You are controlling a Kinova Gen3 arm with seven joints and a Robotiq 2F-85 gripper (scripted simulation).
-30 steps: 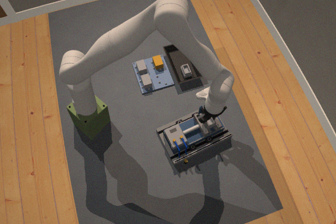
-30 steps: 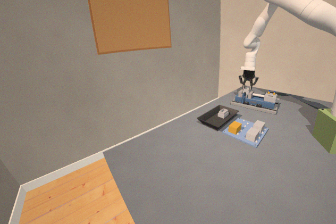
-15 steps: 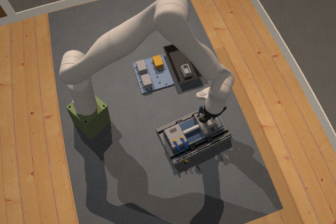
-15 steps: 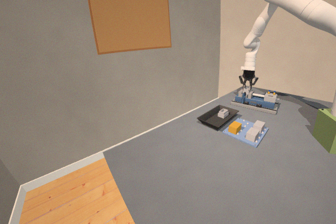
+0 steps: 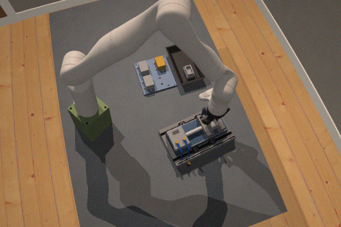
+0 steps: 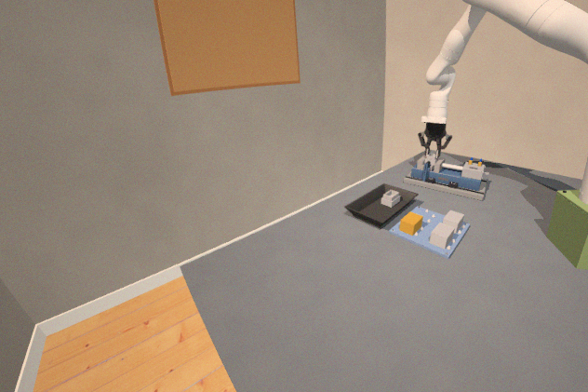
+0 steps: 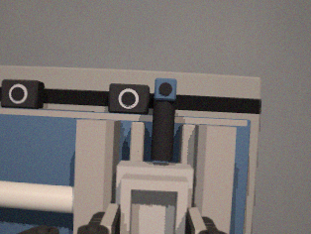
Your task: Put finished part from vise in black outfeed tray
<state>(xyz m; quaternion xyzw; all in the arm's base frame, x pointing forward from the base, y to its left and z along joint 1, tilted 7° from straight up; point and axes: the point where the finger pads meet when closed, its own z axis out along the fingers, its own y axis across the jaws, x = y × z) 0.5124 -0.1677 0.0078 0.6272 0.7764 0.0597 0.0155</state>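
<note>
The tray floor is 2 cm behind my hand, 36 cm to the left of it and 11 cm below it. The rest, counted from my hand: vise 7 cm behind, 1 cm to the right, 8 cm below; light blue fixture plate 18 cm behind, 35 cm to the left, 12 cm below; cylinder rod 8 cm behind, 2 cm to the right, 4 cm below.
</note>
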